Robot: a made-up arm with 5 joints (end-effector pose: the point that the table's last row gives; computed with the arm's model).
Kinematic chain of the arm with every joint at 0, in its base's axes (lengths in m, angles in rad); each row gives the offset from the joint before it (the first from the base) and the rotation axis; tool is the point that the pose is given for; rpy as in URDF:
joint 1: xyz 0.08 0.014 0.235 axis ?
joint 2: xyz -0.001 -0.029 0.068 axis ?
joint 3: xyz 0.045 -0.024 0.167 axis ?
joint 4: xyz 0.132 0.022 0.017 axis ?
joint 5: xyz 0.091 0 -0.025 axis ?
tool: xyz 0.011 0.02 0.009 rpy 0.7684 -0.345 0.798
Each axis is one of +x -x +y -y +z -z.
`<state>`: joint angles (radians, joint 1 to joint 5).
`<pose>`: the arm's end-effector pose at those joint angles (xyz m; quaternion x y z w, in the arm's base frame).
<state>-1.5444 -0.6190 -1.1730 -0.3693 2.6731</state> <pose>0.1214 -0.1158 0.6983 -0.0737 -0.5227 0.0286 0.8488</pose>
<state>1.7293 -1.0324 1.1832 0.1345 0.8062</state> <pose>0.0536 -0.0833 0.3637 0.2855 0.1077 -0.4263 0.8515</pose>
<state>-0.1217 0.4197 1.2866 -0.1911 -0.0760</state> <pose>0.1790 0.0143 0.2014 0.5650 0.5719 0.0393 0.5934</pose>
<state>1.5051 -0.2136 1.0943 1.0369 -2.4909</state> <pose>0.0311 -0.0405 0.2957 -0.2341 0.6633 0.6578 0.2692</pose>
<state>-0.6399 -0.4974 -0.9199 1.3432 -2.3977</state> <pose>0.1633 0.0114 0.5938 -0.9758 0.0810 -0.1429 0.1443</pose>
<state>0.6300 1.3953 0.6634 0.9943 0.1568</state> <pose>0.0913 -0.0064 0.1734 -0.6687 -0.6719 0.3051 0.0908</pose>
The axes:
joint 1: -z
joint 2: +y
joint 3: +y
joint 4: +y
joint 5: -x

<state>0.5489 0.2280 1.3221 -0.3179 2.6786</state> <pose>0.1373 -0.0736 0.2137 -0.3177 0.7780 0.4029 0.3626</pose>
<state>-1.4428 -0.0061 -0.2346 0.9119 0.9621</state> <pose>0.1207 0.2351 0.4264 -0.2397 0.4257 0.7930 0.3640</pose>
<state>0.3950 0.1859 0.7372 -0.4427 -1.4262</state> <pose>0.3020 -0.1187 0.3132 0.8355 -0.3519 0.0204 0.4216</pose>
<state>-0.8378 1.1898 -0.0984 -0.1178 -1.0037</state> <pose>0.3023 0.2193 0.1278 0.7295 0.3969 0.1997 0.5200</pose>
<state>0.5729 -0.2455 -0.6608 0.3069 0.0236</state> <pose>0.2116 -0.0837 0.6343 0.1743 -0.3024 0.2688 0.8977</pose>
